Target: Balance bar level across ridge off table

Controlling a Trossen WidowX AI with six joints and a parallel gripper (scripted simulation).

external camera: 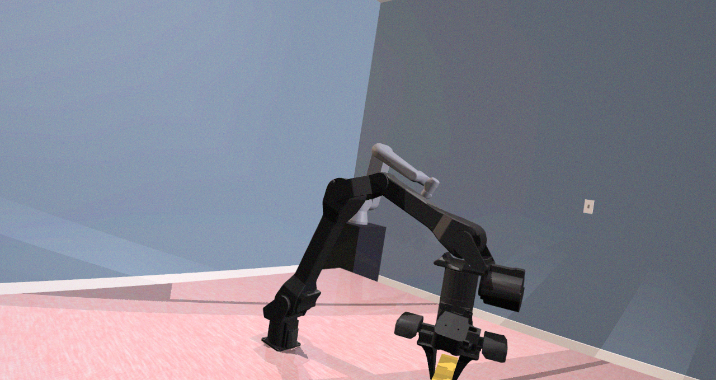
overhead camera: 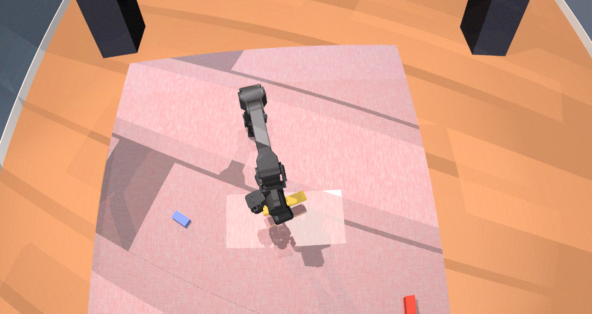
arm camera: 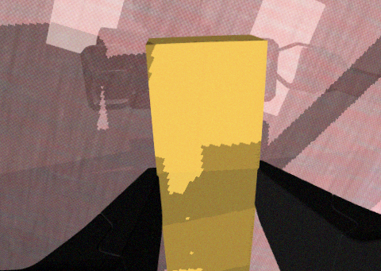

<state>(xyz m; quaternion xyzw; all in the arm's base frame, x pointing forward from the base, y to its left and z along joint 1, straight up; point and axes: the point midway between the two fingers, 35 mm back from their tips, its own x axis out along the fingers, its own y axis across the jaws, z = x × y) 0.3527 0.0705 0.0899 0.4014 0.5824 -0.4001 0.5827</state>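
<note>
The yellow bar lies 10 mm behind my gripper tip and 30 mm to the left of it. Also, from my gripper tip: ridge (10 mm behind, 30 mm to the left, 10 mm below); then red block (390 mm ahead, 430 mm to the left, 40 mm below); then light blue block (20 mm ahead, 350 mm to the right, 50 mm below).
</note>
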